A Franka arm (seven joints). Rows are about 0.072 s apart.
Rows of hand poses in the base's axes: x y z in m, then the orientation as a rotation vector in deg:
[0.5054, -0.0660, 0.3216, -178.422, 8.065, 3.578]
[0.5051, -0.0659, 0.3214, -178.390, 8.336, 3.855]
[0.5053, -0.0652, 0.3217, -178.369, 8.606, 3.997]
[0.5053, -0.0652, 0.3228, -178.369, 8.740, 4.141]
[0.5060, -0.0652, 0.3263, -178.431, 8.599, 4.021]
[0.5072, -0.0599, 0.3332, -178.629, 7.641, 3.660]
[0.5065, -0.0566, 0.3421, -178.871, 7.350, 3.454]
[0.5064, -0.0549, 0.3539, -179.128, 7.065, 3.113]
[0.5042, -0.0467, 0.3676, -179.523, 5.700, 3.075]
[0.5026, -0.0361, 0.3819, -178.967, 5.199, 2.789]
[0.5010, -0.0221, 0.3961, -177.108, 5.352, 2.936]
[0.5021, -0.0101, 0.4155, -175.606, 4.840, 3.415]
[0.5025, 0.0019, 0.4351, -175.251, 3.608, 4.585]
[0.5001, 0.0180, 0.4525, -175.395, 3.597, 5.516]
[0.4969, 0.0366, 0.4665, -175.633, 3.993, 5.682]
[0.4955, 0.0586, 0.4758, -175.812, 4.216, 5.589]
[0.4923, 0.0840, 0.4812, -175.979, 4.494, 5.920]
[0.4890, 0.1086, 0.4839, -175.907, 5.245, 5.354]
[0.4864, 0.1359, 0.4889, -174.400, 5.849, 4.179]
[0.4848, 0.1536, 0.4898, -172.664, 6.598, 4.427]
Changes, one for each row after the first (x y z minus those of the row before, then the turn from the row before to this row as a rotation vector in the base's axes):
[-0.0003, 0.0001, -0.0002, 0.018, 0.179, -0.173]
[0.0002, 0.0007, 0.0003, 0.006, 0.093, -0.173]
[0.0000, 0.0000, 0.0011, -0.007, 0.094, -0.084]
[0.0007, 0.0000, 0.0035, -0.054, -0.076, 0.093]
[0.0012, 0.0053, 0.0069, -0.144, -0.234, 0.620]
[-0.0007, 0.0033, 0.0089, -0.227, -0.127, 0.196]
[-0.0001, 0.0017, 0.0118, -0.244, -0.213, 0.191]
[-0.0022, 0.0082, 0.0137, -0.331, -0.020, 0.886]
[-0.0016, 0.0106, 0.0143, 0.575, -0.196, 0.299]
[-0.0016, 0.0140, 0.0142, 1.851, 0.061, -0.162]
[0.0011, 0.0120, 0.0194, 1.521, 0.275, 0.287]
[0.0004, 0.0120, 0.0196, 0.394, 0.728, 0.819]
[-0.0024, 0.0161, 0.0174, -0.157, 0.607, 0.038]
[-0.0032, 0.0186, 0.0140, -0.257, 0.118, -0.243]
[-0.0014, 0.0220, 0.0093, -0.187, -0.055, -0.139]
[-0.0032, 0.0254, 0.0054, -0.185, 0.222, -0.165]
[-0.0033, 0.0246, 0.0027, 0.043, -0.351, -0.504]
[-0.0026, 0.0273, 0.0050, 1.482, -0.770, -0.497]
[-0.0016, 0.0177, 0.0009, 1.695, 0.160, -0.565]

